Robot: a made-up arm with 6 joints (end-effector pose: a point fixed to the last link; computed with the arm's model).
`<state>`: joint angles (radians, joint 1 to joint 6).
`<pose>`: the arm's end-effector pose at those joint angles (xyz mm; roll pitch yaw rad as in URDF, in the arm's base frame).
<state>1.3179 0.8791 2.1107 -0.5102 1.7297 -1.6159</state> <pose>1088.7 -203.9 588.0 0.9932 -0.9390 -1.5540</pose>
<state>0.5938 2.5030 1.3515 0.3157 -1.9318 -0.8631</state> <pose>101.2 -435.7 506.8 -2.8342 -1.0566 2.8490</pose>
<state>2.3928 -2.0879 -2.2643 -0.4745 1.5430 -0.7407</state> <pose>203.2 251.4 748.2 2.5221 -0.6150 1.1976</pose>
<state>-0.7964 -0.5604 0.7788 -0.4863 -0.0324 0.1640</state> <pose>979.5 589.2 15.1 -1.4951 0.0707 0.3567</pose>
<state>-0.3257 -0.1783 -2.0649 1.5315 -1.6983 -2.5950</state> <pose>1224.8 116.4 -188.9 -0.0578 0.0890 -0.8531</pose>
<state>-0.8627 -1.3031 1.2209 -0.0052 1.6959 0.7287</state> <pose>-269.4 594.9 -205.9 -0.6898 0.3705 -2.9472</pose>
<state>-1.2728 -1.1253 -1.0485 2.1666 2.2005 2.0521</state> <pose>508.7 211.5 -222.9 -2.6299 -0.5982 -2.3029</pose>
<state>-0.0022 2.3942 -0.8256 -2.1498 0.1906 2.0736</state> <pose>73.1 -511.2 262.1 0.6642 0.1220 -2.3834</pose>
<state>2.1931 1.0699 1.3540 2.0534 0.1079 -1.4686</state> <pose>1190.1 524.5 -177.4 1.4095 0.2335 1.0141</pose>
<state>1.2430 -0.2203 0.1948 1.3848 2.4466 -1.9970</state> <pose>1307.6 -197.4 582.8 -2.8324 -0.1887 0.3835</pose>
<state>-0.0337 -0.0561 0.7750 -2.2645 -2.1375 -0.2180</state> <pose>871.0 485.3 -295.1 1.2044 1.2892 -0.8699</pose>
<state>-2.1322 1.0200 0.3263 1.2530 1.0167 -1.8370</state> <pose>1019.6 648.5 588.7 -2.3493 -1.0806 1.4720</pose>
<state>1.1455 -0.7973 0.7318 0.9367 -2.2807 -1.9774</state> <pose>912.5 -222.6 915.7 -1.6646 -0.8254 -0.2366</pose>
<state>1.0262 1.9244 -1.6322 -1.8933 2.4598 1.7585</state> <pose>135.6 -315.6 -303.9 -1.8130 1.3812 -2.7056</pose>
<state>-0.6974 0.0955 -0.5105 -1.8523 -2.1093 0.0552</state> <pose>851.3 580.2 -251.6 2.7289 1.1590 0.8170</pose>
